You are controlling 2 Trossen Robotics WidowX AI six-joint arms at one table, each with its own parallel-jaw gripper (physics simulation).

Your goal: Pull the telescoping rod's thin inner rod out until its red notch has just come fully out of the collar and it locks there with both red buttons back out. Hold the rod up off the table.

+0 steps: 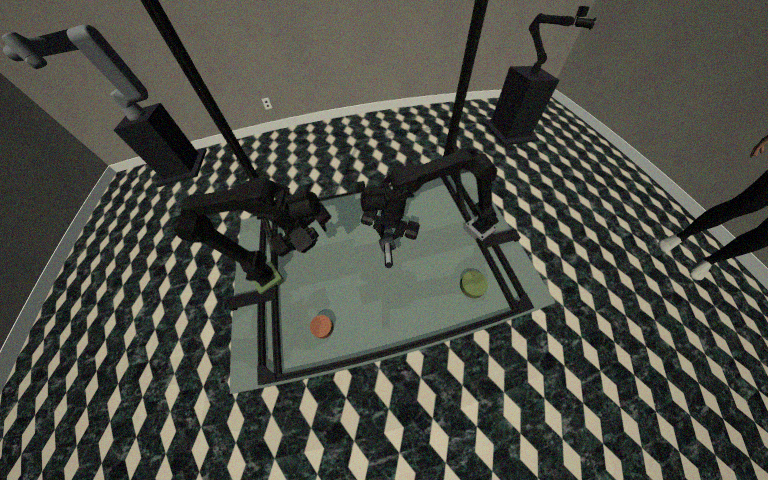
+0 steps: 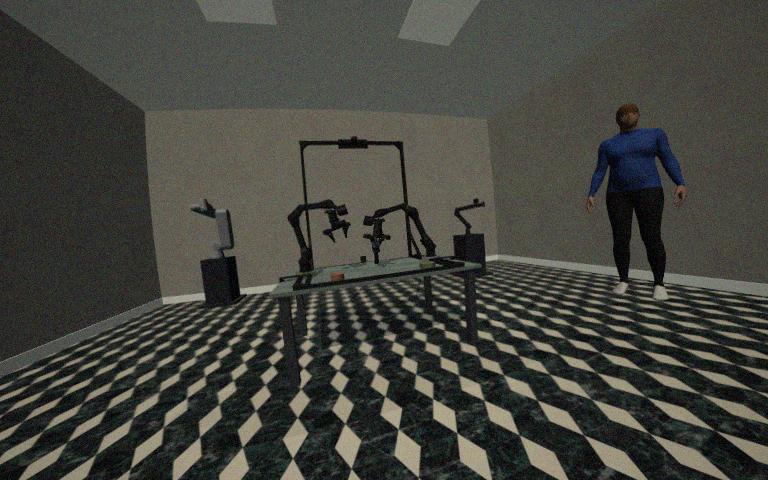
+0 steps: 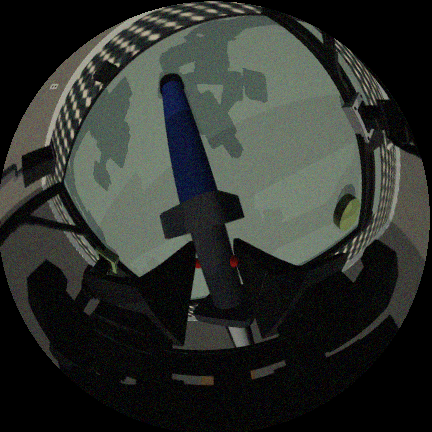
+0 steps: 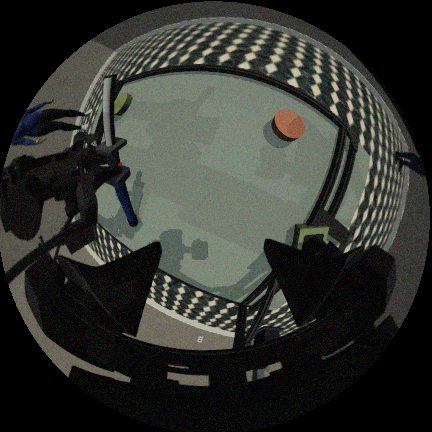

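Note:
The telescoping rod has a blue outer tube (image 3: 192, 160) (image 4: 125, 202), a dark grey collar (image 3: 211, 270) and a thin pale inner rod (image 1: 387, 254) (image 3: 239, 336) (image 4: 108, 110). The rod is held up off the table, its shadow apart from it. My left gripper (image 2: 376, 240) (image 3: 213, 244) is shut on the collar. One red button (image 3: 234, 261) (image 4: 120, 164) shows beside a finger; the other red button (image 3: 198, 264) is partly hidden. I cannot tell how far they stand out. The red notch does not show. My right gripper (image 2: 339, 236) (image 4: 212, 246) is open and empty, above the table, apart from the rod.
An orange disc (image 1: 321, 326) (image 2: 337, 276) (image 4: 289, 123) lies at the front left of the table (image 1: 351, 345). A green disc (image 1: 474, 283) (image 2: 426, 264) (image 3: 347, 212) lies at the right. Black rails run along the table's sides. A person (image 2: 634, 164) stands at the right, away from the table.

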